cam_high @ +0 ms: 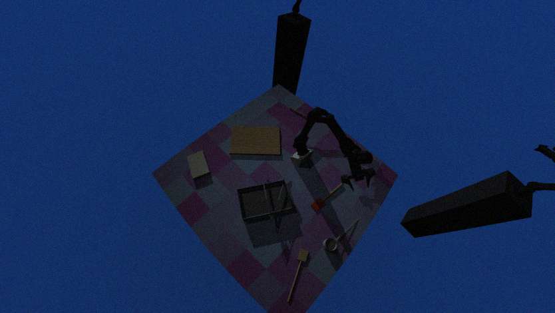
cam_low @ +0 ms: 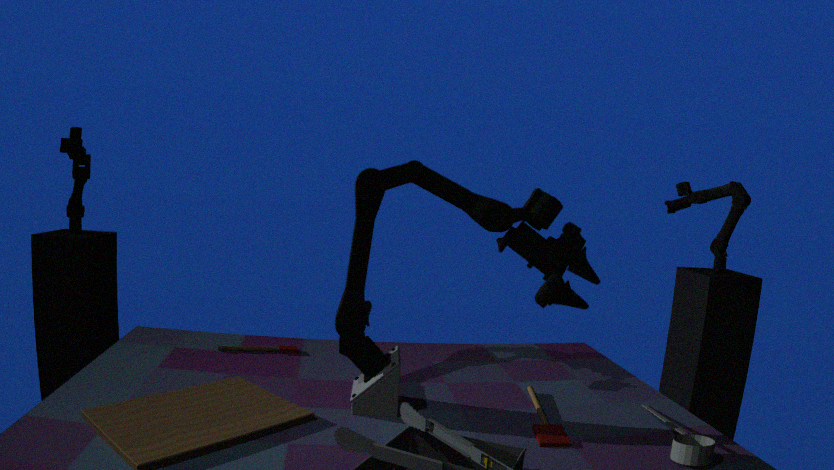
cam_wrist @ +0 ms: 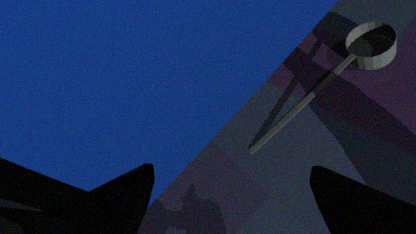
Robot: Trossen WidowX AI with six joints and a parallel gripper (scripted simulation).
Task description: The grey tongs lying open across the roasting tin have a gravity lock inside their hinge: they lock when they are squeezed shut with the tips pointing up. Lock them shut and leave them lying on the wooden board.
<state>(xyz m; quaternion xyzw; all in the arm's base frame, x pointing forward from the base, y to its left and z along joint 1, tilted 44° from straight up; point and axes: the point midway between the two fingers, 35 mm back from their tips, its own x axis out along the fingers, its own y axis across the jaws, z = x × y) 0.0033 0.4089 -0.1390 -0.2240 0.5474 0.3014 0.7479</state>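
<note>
My gripper tip is now 40 cm short of the roasting tin, 36 cm to the left of it and 21 cm above it. Round my gripper tip: red-tipped brush: 69 cm to the right, 30 cm behind, 23 cm below; red spatula: 23 cm below, 10 cm to the right, 9 cm ahead; wooden board: 74 cm to the right, 23 cm below, 15 cm ahead.
</note>
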